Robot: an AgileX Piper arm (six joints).
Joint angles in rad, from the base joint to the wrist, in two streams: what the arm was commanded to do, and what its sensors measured. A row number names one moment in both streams.
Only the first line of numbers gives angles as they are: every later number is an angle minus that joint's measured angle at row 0.
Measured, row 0: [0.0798 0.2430 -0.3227 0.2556 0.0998 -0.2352]
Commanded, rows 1 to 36: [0.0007 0.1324 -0.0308 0.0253 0.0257 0.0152]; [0.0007 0.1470 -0.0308 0.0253 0.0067 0.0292]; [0.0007 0.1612 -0.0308 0.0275 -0.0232 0.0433]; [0.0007 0.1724 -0.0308 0.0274 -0.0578 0.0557]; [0.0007 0.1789 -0.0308 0.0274 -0.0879 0.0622]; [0.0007 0.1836 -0.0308 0.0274 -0.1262 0.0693]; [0.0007 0.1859 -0.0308 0.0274 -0.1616 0.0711]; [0.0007 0.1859 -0.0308 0.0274 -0.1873 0.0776]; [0.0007 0.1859 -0.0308 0.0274 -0.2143 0.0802]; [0.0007 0.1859 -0.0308 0.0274 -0.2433 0.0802]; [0.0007 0.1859 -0.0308 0.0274 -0.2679 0.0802]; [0.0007 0.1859 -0.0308 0.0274 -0.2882 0.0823]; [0.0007 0.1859 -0.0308 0.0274 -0.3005 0.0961]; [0.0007 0.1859 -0.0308 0.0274 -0.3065 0.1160]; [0.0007 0.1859 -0.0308 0.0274 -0.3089 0.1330]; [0.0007 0.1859 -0.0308 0.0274 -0.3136 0.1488]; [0.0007 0.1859 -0.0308 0.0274 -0.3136 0.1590]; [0.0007 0.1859 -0.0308 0.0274 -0.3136 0.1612]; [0.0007 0.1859 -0.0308 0.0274 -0.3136 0.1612]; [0.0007 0.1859 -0.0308 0.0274 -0.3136 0.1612]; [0.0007 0.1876 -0.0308 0.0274 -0.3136 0.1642]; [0.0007 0.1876 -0.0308 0.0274 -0.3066 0.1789]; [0.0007 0.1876 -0.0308 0.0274 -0.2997 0.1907]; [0.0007 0.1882 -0.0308 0.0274 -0.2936 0.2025]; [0.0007 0.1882 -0.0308 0.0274 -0.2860 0.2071]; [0.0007 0.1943 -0.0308 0.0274 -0.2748 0.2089]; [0.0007 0.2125 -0.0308 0.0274 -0.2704 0.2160]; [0.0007 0.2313 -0.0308 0.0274 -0.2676 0.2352]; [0.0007 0.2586 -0.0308 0.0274 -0.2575 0.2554]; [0.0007 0.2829 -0.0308 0.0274 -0.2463 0.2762]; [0.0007 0.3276 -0.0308 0.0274 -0.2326 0.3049]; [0.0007 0.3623 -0.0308 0.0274 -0.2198 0.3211]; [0.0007 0.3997 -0.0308 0.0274 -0.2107 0.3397]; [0.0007 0.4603 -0.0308 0.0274 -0.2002 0.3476]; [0.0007 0.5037 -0.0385 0.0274 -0.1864 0.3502]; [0.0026 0.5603 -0.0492 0.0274 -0.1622 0.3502]
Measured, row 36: [0.0000 0.3912 -0.0241 0.0250 -0.2271 0.3199]
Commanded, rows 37 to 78: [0.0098 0.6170 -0.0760 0.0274 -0.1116 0.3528]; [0.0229 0.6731 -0.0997 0.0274 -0.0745 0.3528]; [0.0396 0.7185 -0.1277 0.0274 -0.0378 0.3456]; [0.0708 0.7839 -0.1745 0.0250 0.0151 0.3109]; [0.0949 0.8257 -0.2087 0.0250 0.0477 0.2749]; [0.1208 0.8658 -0.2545 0.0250 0.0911 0.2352]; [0.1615 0.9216 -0.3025 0.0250 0.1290 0.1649]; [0.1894 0.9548 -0.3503 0.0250 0.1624 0.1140]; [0.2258 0.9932 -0.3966 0.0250 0.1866 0.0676]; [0.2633 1.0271 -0.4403 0.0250 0.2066 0.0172]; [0.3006 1.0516 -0.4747 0.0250 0.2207 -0.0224]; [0.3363 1.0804 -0.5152 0.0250 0.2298 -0.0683]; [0.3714 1.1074 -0.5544 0.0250 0.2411 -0.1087]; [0.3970 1.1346 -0.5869 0.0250 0.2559 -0.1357]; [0.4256 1.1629 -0.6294 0.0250 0.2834 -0.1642]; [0.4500 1.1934 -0.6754 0.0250 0.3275 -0.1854]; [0.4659 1.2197 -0.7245 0.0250 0.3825 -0.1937]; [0.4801 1.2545 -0.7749 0.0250 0.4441 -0.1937]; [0.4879 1.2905 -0.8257 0.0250 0.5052 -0.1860]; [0.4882 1.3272 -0.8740 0.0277 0.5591 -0.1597]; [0.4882 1.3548 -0.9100 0.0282 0.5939 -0.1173]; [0.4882 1.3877 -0.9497 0.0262 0.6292 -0.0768]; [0.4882 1.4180 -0.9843 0.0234 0.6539 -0.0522]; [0.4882 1.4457 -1.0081 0.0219 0.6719 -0.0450]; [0.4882 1.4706 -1.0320 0.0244 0.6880 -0.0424]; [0.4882 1.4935 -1.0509 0.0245 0.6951 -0.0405]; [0.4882 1.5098 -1.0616 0.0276 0.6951 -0.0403]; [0.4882 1.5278 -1.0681 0.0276 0.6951 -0.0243]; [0.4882 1.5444 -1.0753 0.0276 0.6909 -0.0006]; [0.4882 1.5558 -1.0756 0.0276 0.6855 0.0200]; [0.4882 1.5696 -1.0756 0.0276 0.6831 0.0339]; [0.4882 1.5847 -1.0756 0.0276 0.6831 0.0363]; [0.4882 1.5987 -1.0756 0.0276 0.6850 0.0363]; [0.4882 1.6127 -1.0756 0.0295 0.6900 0.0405]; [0.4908 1.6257 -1.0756 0.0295 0.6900 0.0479]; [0.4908 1.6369 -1.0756 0.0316 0.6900 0.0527]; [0.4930 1.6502 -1.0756 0.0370 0.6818 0.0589]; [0.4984 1.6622 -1.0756 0.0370 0.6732 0.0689]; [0.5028 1.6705 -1.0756 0.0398 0.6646 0.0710]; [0.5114 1.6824 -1.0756 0.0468 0.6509 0.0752]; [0.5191 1.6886 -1.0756 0.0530 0.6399 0.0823]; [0.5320 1.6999 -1.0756 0.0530 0.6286 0.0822]
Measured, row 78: [0.5004 1.6713 -1.0699 0.0384 0.6718 0.0665]
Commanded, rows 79 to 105: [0.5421 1.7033 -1.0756 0.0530 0.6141 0.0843]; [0.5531 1.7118 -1.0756 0.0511 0.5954 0.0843]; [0.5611 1.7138 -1.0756 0.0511 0.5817 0.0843]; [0.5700 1.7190 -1.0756 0.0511 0.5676 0.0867]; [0.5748 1.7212 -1.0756 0.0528 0.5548 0.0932]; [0.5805 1.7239 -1.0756 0.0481 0.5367 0.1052]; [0.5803 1.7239 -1.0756 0.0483 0.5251 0.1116]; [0.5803 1.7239 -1.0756 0.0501 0.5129 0.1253]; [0.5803 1.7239 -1.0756 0.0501 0.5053 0.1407]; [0.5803 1.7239 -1.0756 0.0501 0.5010 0.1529]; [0.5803 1.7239 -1.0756 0.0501 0.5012 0.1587]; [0.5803 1.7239 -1.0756 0.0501 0.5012 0.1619]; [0.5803 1.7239 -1.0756 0.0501 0.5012 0.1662]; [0.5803 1.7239 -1.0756 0.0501 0.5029 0.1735]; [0.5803 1.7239 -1.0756 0.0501 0.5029 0.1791]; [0.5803 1.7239 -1.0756 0.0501 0.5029 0.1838]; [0.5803 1.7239 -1.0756 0.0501 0.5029 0.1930]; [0.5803 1.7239 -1.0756 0.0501 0.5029 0.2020]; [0.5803 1.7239 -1.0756 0.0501 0.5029 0.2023]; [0.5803 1.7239 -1.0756 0.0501 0.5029 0.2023]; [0.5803 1.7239 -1.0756 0.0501 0.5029 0.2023]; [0.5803 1.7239 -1.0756 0.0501 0.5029 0.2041]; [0.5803 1.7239 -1.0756 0.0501 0.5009 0.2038]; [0.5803 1.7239 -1.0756 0.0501 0.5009 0.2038]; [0.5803 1.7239 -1.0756 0.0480 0.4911 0.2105]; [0.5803 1.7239 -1.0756 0.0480 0.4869 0.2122]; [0.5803 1.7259 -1.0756 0.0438 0.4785 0.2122]
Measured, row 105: [0.5795 1.7243 -1.0699 0.0512 0.5039 0.2028]
